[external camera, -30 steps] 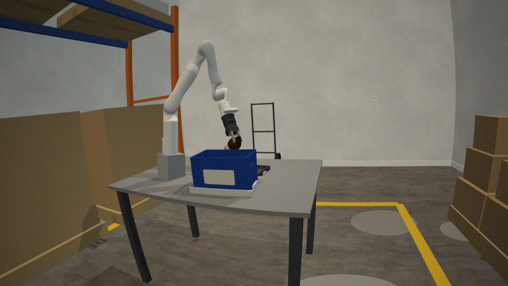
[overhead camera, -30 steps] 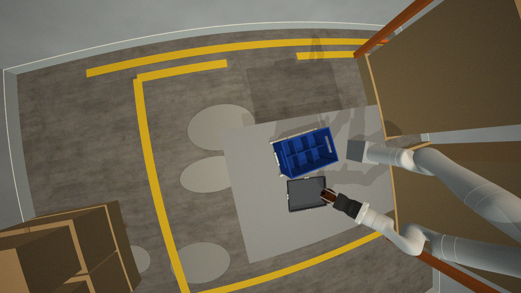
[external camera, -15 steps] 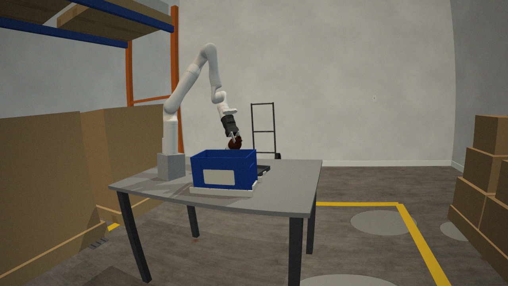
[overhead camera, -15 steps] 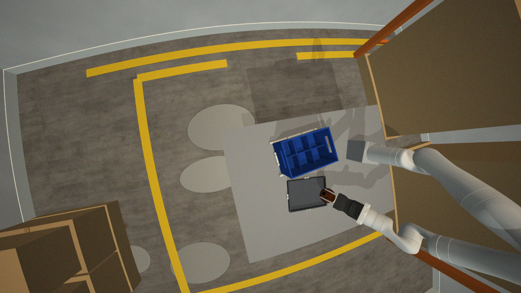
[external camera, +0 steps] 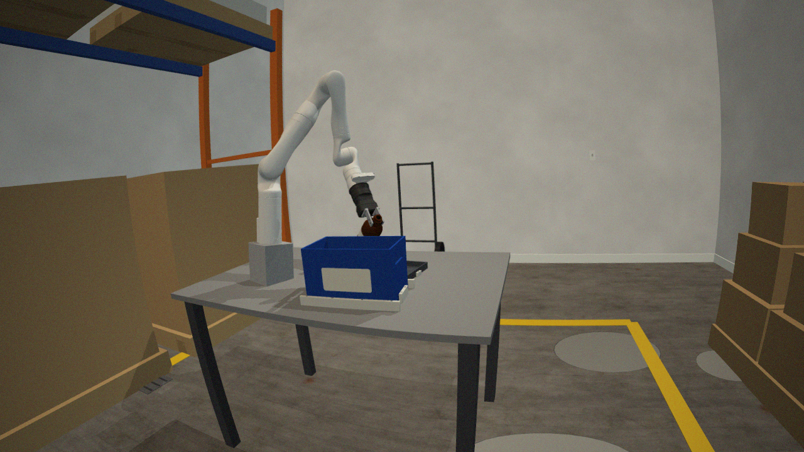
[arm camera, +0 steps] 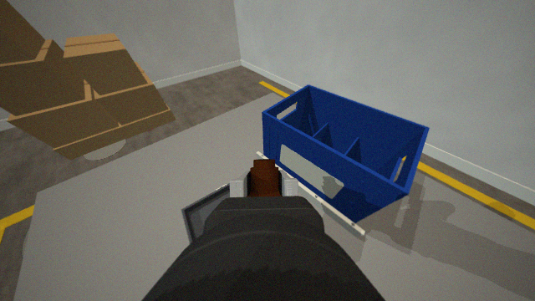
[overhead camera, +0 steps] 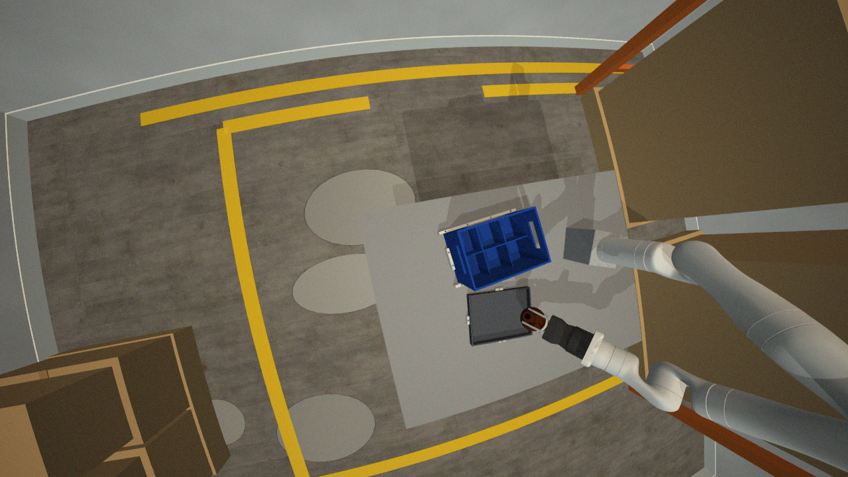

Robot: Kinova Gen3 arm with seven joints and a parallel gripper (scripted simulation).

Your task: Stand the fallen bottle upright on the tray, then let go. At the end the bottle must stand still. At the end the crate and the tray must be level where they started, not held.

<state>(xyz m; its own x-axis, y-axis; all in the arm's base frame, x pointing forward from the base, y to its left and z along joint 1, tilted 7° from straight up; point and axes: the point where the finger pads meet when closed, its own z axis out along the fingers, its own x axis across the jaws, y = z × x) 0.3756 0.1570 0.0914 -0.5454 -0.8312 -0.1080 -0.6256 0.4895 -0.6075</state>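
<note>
My hand is 40 mm above the brown bottle, 30 mm past it and 20 mm to the right of it. From my hand the other things lie so: dark grey tray 190 mm below, 50 mm to the left, 10 mm ahead; blue crate 220 mm to the right, 120 mm below, 40 mm ahead.
</note>
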